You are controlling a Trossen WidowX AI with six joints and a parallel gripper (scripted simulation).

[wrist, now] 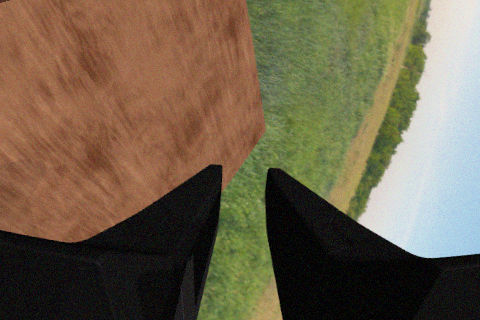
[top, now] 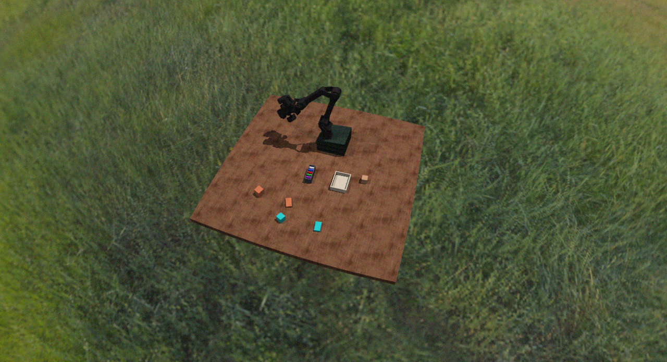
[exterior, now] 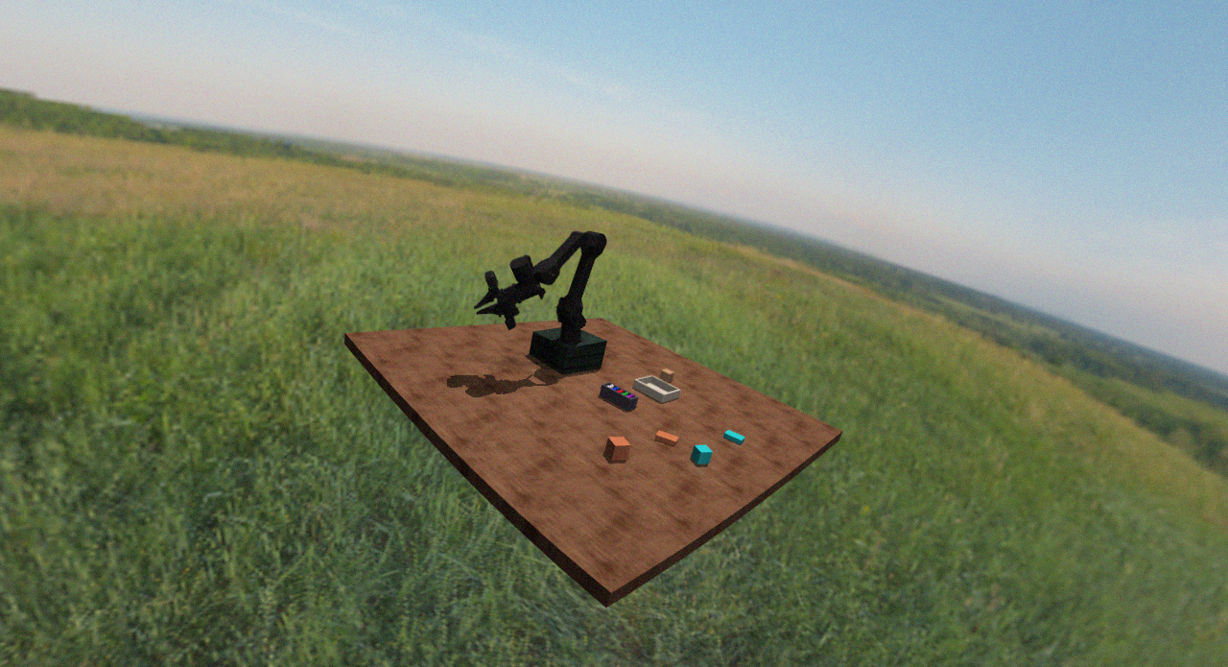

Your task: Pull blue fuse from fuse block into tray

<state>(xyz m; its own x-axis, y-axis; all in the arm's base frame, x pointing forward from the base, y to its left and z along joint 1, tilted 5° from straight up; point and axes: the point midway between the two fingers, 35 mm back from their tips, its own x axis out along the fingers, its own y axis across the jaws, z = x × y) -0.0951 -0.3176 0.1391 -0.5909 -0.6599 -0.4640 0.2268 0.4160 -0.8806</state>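
Now: gripper tip 38 cm short of the blue fuse, 29 cm to the right of it and 17 cm above it. Also, from my gripper tip: green fuse 42 cm ahead, 28 cm to the left, 17 cm below; white fuse 36 cm ahead, 29 cm to the left, 17 cm below; red fuse 40 cm ahead, 29 cm to the left, 17 cm below.
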